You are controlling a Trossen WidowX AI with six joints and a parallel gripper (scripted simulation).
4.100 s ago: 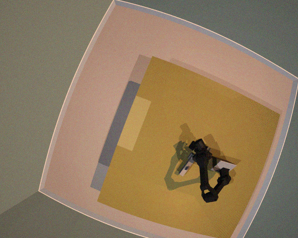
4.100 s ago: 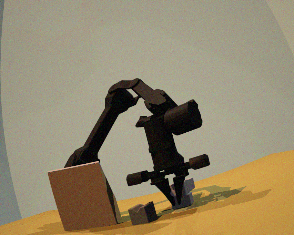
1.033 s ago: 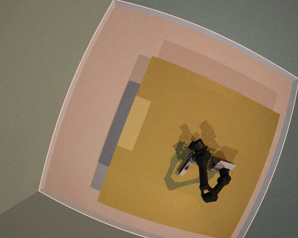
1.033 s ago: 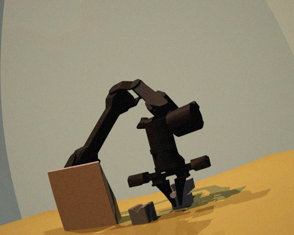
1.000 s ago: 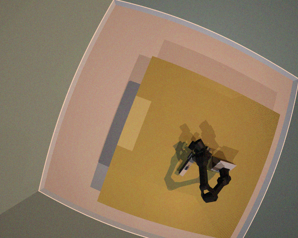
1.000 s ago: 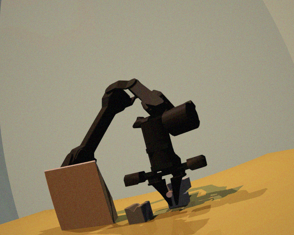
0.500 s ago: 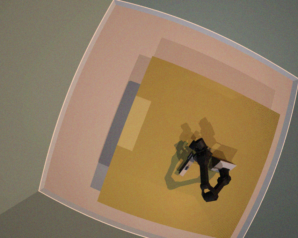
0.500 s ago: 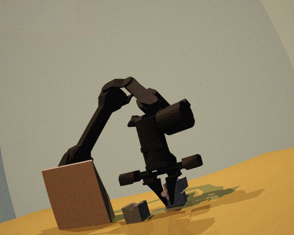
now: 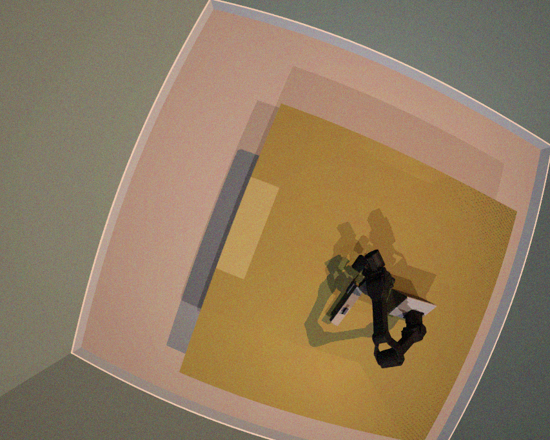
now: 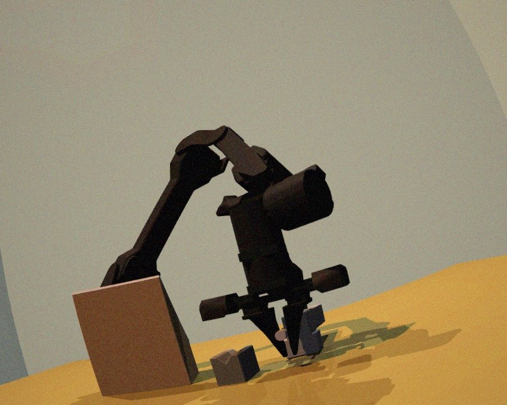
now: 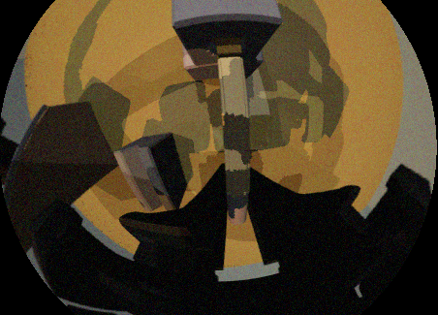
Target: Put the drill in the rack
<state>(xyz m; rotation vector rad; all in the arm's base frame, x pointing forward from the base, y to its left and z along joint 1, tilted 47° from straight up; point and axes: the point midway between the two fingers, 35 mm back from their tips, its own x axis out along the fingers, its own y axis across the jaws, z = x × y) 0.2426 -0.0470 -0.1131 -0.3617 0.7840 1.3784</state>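
The rack lies 70 mm behind my gripper tip and 20 mm to the left of it. Also, from my gripper tip: drill (10 mm ahead, 40 mm to the left, 30 mm above); key (50 mm ahead, 180 mm to the left, 30 mm above); grey fixture block (50 mm ahead, 160 mm to the left, 20 mm above).
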